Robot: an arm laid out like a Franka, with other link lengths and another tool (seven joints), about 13 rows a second.
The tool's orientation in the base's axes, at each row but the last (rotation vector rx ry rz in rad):
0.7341 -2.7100 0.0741
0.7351 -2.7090 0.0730
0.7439 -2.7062 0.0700
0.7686 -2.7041 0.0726
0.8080 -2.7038 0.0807
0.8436 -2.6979 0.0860
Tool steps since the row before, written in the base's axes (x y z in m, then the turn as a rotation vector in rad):
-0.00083 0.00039 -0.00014 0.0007 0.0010 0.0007
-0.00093 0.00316 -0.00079 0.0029 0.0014 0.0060
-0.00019 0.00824 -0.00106 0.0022 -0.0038 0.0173
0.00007 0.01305 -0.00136 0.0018 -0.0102 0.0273
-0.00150 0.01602 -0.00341 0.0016 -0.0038 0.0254
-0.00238 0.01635 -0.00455 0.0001 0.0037 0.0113
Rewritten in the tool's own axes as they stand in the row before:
0.00044 0.00075 0.00033 -0.0008 0.0005 -0.0010
-0.00103 0.00317 0.00060 -0.0011 0.0000 -0.0067
-0.00422 0.00716 -0.00004 0.0058 -0.0037 -0.0165
-0.00706 0.01104 -0.00052 0.0126 -0.0085 -0.0249
-0.00831 0.01413 0.00137 0.0088 -0.0031 -0.0240
-0.00849 0.01466 0.00255 0.0014 0.0034 -0.0113

